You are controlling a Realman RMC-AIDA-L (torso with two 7-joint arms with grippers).
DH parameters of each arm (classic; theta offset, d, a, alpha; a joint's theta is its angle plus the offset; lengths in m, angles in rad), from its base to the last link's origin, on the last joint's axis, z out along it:
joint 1: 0 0.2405 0 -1.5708
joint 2: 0 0 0 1.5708
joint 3: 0 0.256 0 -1.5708
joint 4: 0 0 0 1.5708
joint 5: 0 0.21 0 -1.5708
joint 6: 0 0 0 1.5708
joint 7: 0 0.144 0 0
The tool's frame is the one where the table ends.
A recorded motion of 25 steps. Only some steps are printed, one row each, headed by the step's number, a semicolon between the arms.
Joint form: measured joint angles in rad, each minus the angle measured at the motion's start. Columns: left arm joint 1, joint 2, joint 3, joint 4, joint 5, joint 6, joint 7; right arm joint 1, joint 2, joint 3, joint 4, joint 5, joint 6, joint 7.
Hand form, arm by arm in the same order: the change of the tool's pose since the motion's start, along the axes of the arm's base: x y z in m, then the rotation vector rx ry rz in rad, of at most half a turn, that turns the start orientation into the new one. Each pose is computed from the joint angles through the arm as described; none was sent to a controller.
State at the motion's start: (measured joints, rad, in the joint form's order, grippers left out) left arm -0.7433 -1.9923 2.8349 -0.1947 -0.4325 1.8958 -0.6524; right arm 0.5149 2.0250 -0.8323 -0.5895 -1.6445 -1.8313 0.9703
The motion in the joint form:
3: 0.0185 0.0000 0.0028 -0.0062 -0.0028 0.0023 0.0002; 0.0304 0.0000 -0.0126 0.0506 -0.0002 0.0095 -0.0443
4: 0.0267 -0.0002 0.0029 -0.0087 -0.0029 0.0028 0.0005; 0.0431 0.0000 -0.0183 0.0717 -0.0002 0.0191 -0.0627
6: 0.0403 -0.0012 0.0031 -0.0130 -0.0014 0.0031 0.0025; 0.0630 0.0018 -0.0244 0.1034 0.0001 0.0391 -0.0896
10: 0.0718 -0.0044 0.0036 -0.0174 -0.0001 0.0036 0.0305; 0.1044 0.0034 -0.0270 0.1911 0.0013 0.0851 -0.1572
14: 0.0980 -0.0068 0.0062 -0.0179 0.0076 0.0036 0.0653; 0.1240 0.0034 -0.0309 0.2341 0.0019 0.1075 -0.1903
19: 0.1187 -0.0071 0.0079 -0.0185 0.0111 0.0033 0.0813; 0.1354 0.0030 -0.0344 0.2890 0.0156 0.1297 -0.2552
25: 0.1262 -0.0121 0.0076 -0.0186 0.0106 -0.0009 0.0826; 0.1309 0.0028 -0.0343 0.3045 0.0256 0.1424 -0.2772
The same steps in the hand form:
3: -0.0064 -0.0039 0.0010 0.0030 0.0034 0.0181; -0.0050 0.0028 -0.0086 -0.0044 0.0034 0.0259
4: -0.0093 -0.0057 0.0012 0.0043 0.0049 0.0265; -0.0068 0.0045 -0.0124 -0.0036 0.0017 0.0329
6: -0.0140 -0.0090 0.0013 0.0060 0.0089 0.0394; -0.0096 0.0077 -0.0186 0.0011 -0.0014 0.0390
10: -0.0235 -0.0170 0.0005 0.0257 0.0167 0.0538; -0.0130 0.0130 -0.0327 0.0150 -0.0040 0.0375
14: -0.0312 -0.0247 -0.0012 0.0424 0.0290 0.0555; -0.0143 0.0148 -0.0397 0.0192 -0.0093 0.0375
19: -0.0373 -0.0305 -0.0017 0.0502 0.0364 0.0649; -0.0129 0.0143 -0.0468 0.0458 -0.0081 0.0399
25: -0.0388 -0.0327 -0.0037 0.0499 0.0356 0.0745; -0.0099 0.0138 -0.0485 0.0634 -0.0083 0.0289

